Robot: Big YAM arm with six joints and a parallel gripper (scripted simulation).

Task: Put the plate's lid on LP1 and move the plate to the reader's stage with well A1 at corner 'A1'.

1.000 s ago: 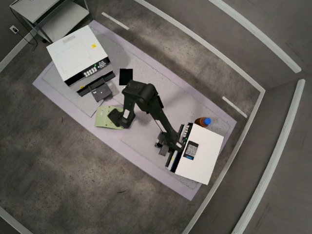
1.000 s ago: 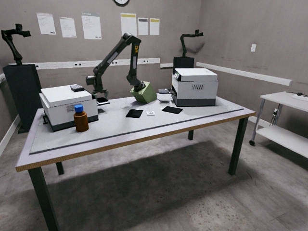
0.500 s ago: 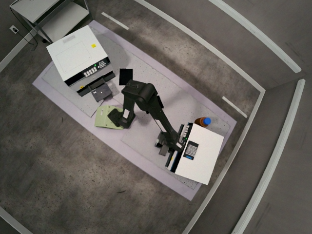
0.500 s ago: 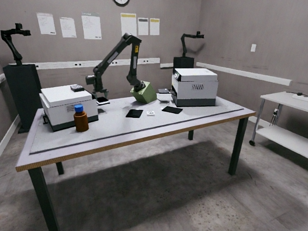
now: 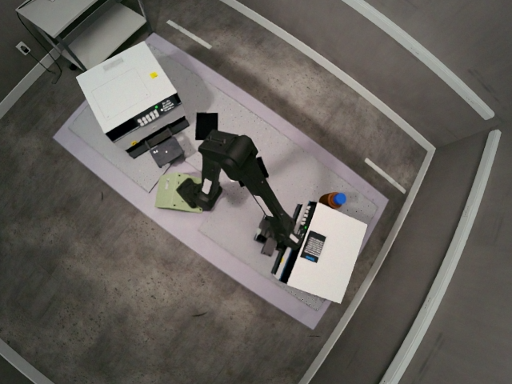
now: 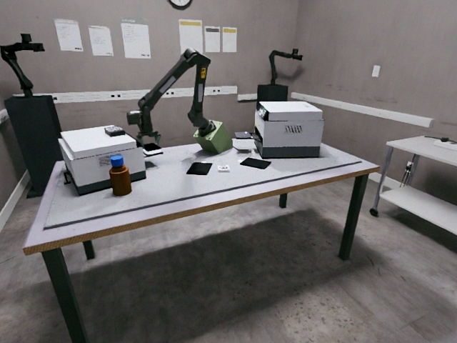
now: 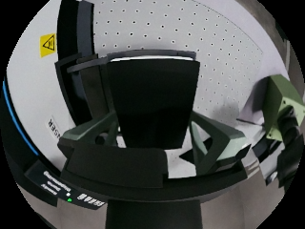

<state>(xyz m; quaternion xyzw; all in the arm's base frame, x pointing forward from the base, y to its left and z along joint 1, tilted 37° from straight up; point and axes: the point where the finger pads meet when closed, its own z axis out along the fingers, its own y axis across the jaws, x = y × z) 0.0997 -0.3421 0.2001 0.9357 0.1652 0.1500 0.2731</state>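
The white well plate is 2 cm below my hand. Also, from my hand: black pad: 20 cm ahead, 25 cm to the left, 10 cm below; white label: 17 cm ahead, 53 cm to the left, 11 cm below; brown capped bottle: 33 cm ahead, 19 cm to the right.
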